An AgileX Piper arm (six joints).
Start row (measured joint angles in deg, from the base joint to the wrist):
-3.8 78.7 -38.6 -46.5 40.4 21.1
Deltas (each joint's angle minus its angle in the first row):
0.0 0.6 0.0 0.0 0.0 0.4
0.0 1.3 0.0 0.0 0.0 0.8
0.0 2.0 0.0 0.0 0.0 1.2
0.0 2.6 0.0 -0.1 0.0 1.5
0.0 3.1 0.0 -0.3 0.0 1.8
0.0 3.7 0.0 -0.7 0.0 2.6
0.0 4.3 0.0 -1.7 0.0 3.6
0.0 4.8 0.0 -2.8 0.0 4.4
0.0 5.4 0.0 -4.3 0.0 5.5
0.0 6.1 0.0 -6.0 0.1 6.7
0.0 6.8 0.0 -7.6 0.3 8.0
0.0 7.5 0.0 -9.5 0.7 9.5
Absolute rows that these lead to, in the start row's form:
-3.8 79.3 -38.6 -46.5 40.4 21.5
-3.8 80.0 -38.6 -46.5 40.4 21.9
-3.8 80.7 -38.6 -46.5 40.4 22.3
-3.8 81.3 -38.6 -46.6 40.4 22.6
-3.8 81.8 -38.6 -46.8 40.4 22.9
-3.8 82.4 -38.6 -47.2 40.4 23.7
-3.8 83.0 -38.6 -48.2 40.4 24.7
-3.8 83.5 -38.6 -49.3 40.4 25.5
-3.8 84.1 -38.6 -50.8 40.4 26.6
-3.8 84.8 -38.6 -52.5 40.5 27.8
-3.8 85.5 -38.6 -54.1 40.7 29.1
-3.8 86.2 -38.6 -56.0 41.1 30.6

